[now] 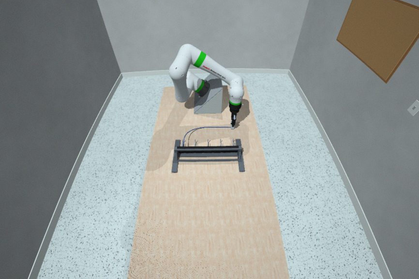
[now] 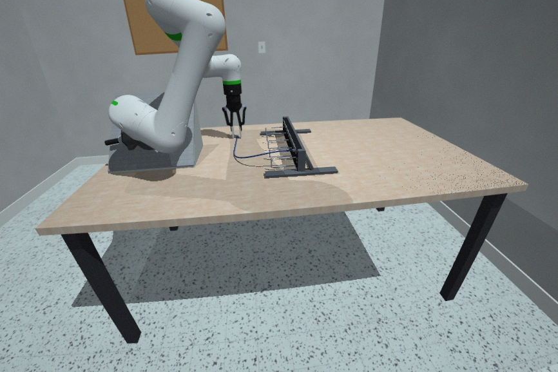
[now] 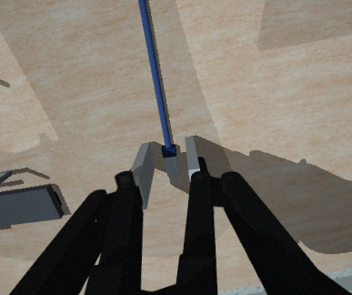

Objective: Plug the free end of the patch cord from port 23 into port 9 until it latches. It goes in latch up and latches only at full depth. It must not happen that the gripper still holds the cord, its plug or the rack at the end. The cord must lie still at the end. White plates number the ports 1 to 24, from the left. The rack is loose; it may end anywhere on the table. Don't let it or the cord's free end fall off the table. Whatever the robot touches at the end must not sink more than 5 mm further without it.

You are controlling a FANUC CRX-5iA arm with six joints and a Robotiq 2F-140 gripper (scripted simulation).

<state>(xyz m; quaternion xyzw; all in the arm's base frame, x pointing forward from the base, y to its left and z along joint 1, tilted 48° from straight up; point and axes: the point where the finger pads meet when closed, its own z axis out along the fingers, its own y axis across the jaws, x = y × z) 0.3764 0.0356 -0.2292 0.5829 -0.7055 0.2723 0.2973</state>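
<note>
Now: hand 3 cm above the free end and 1 cm to the right of it.
</note>
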